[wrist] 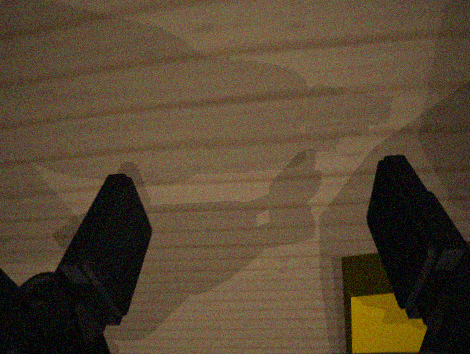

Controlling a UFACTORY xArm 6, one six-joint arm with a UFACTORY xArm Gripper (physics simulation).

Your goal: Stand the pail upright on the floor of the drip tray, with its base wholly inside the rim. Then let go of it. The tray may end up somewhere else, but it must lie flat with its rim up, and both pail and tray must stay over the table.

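Frame: origin at the arm's base, x ahead, y left, z up, level; centimetres.
Seen in the pictures: gripper, fingertip midpoint: (pixel 253 195).
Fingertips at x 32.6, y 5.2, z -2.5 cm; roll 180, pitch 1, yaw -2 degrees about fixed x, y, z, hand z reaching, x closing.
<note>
A point is followed by its place in that frame.
My gripper (pixel 253 195) @[x 32.6, y 5.2, z -2.5 cm] is open, with its two black fingers wide apart at the left and right of the wrist view. No object shows between the fingertips; the wooden table top (pixel 210 120) @[x 30.6, y 6.1, z -6.9 cm] shows there, with shadows of the arm and gripper across it. The pail and the drip tray cannot be made out in this view, so how they stand relative to each other cannot be told.
A yellow object (pixel 372 330) @[x 40.6, y -14.6, z -6.5 cm] with dark olive sides lies at the lower right, partly hidden behind the right finger and cut off by the lower edge of the view. What it is cannot be told. The view is dim and grainy.
</note>
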